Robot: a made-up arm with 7 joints. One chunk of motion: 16 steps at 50 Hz.
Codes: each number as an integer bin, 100 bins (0 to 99) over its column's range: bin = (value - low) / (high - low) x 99, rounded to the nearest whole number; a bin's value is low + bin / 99 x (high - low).
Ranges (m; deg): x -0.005..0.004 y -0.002..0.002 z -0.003..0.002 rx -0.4..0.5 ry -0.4..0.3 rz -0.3..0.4
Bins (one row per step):
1: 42 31 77 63 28 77
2: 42 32 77 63 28 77
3: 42 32 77 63 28 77
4: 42 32 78 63 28 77
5: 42 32 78 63 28 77
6: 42 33 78 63 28 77
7: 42 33 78 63 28 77
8: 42 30 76 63 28 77
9: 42 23 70 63 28 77
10: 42 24 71 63 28 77
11: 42 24 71 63 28 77
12: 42 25 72 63 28 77
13: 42 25 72 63 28 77
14: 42 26 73 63 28 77
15: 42 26 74 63 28 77
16: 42 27 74 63 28 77
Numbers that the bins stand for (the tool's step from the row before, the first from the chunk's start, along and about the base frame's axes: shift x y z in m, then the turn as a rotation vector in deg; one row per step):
1: -0.00118 -0.00075 0.00089 0.173 -0.202 0.244
2: -0.00118 -0.00071 0.00089 0.173 -0.202 0.244
3: -0.00118 -0.00071 0.00089 0.173 -0.202 0.244
4: -0.00118 -0.00071 0.00094 0.173 -0.202 0.244
5: -0.00118 -0.00071 0.00094 0.173 -0.202 0.244
6: -0.00118 -0.00067 0.00094 0.173 -0.202 0.244
7: -0.00118 -0.00067 0.00094 0.173 -0.202 0.244
8: -0.00118 -0.00079 0.00084 0.173 -0.202 0.244
9: -0.00118 -0.00107 0.00054 0.173 -0.202 0.244
10: -0.00118 -0.00103 0.00059 0.173 -0.202 0.244
11: -0.00118 -0.00103 0.00059 0.173 -0.202 0.244
12: -0.00118 -0.00099 0.00064 0.173 -0.202 0.244
13: -0.00118 -0.00099 0.00064 0.173 -0.202 0.244
14: -0.00118 -0.00095 0.00069 0.173 -0.202 0.244
15: -0.00118 -0.00095 0.00074 0.173 -0.202 0.244
16: -0.00118 -0.00091 0.00074 0.173 -0.202 0.244

